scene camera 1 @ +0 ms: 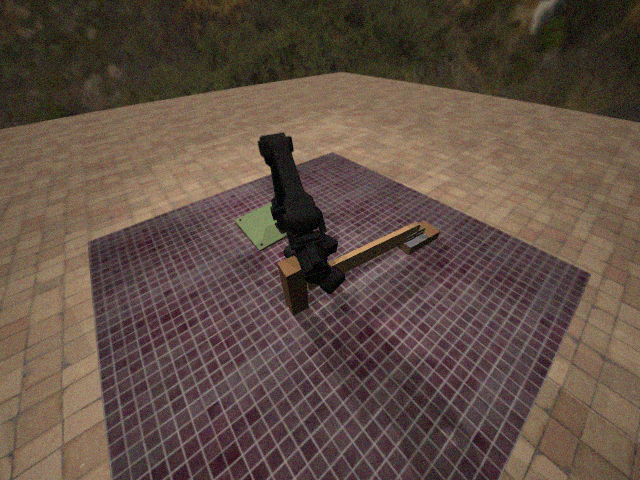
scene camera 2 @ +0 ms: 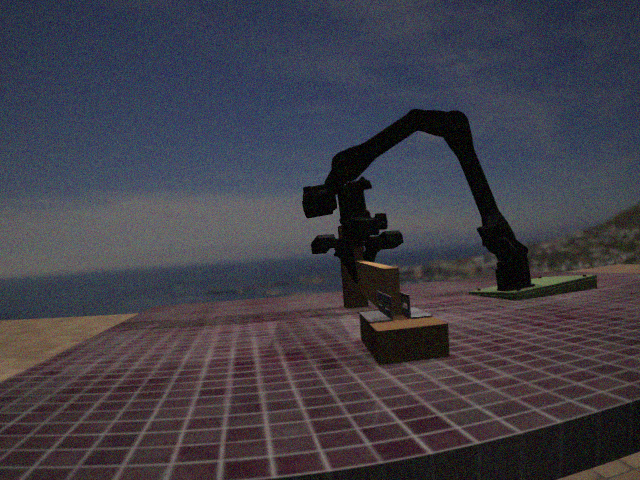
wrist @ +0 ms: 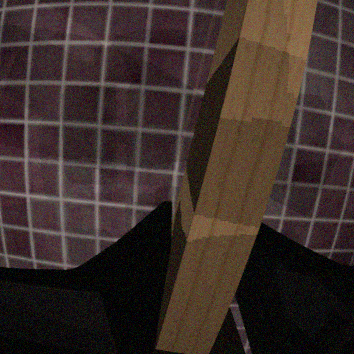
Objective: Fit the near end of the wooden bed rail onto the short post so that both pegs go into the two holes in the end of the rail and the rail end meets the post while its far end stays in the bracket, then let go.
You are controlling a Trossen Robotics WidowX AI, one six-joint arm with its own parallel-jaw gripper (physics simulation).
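Where they show: gripper, fingertip midpoint: point(wrist: 194, 209); arm's base at its link origin: point(scene camera 2: 515, 288).
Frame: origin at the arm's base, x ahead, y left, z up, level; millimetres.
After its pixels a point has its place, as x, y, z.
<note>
My gripper point(scene camera 2: 361, 264) point(wrist: 194, 209) @[322, -44, 41] is shut on the wooden bed rail point(scene camera 1: 379, 246) @[336, 177, 69] point(scene camera 2: 381, 281) @[339, 325, 63] point(wrist: 245, 160) @[323, -15, 85], near its near end. The rail runs slantwise between the fingers in the wrist view. Its far end sits between the upright plates of the metal bracket point(scene camera 1: 416, 240) @[354, 347, 22] point(scene camera 2: 383, 303) @[342, 349, 36], on a low wooden block point(scene camera 1: 431, 231) @[350, 434, 20] point(scene camera 2: 408, 342) @[335, 461, 5]. The short post point(scene camera 1: 293, 290) @[356, -136, 100] point(scene camera 2: 352, 295) @[340, -98, 12] stands upright beside the gripper in scene camera 1 and behind it in scene camera 2. The arm hides the joint between rail and post. Pegs and holes do not show; contact cannot be told.
The arm rises from a green base plate point(scene camera 1: 253, 229) @[-51, -115, -1] point(scene camera 2: 563, 285) @[-83, 62, 0] behind the post in scene camera 1, at the right in scene camera 2. Post, block and base plate stand on a purple tiled surface point(scene camera 1: 217, 351) @[340, -360, -16] point(scene camera 2: 232, 408) @[504, 577, -16]. Its dark edge shows at the lower right of scene camera 2.
</note>
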